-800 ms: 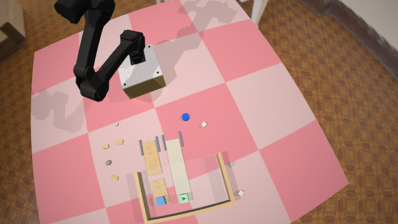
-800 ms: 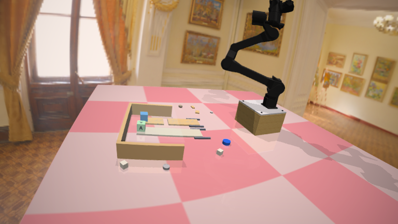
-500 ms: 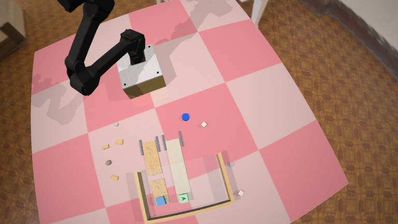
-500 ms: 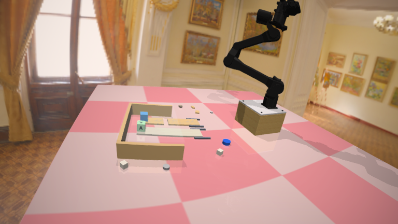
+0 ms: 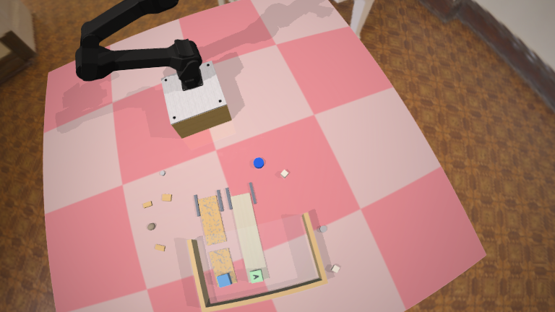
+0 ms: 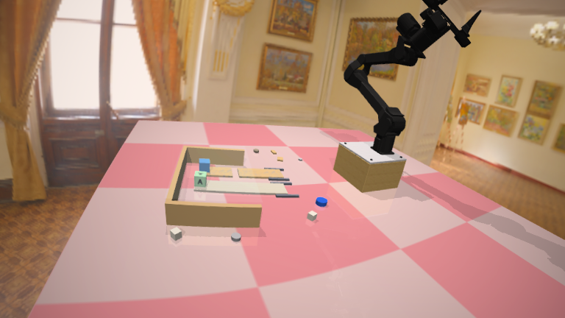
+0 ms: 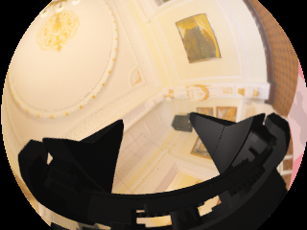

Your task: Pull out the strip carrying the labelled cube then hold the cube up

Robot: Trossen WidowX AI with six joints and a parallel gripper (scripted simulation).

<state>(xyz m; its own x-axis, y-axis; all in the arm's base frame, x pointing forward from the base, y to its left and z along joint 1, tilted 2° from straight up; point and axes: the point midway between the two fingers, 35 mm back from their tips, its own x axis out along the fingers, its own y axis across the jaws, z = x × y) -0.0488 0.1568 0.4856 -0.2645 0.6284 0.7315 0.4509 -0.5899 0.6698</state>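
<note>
Right now my gripper tip is 320 mm short of the blue disc, 60 mm to the left of it and 610 mm above it. From my gripper tip the other things lie so: grey disc 550 mm ahead, 60 mm to the left, 610 mm below.
</note>
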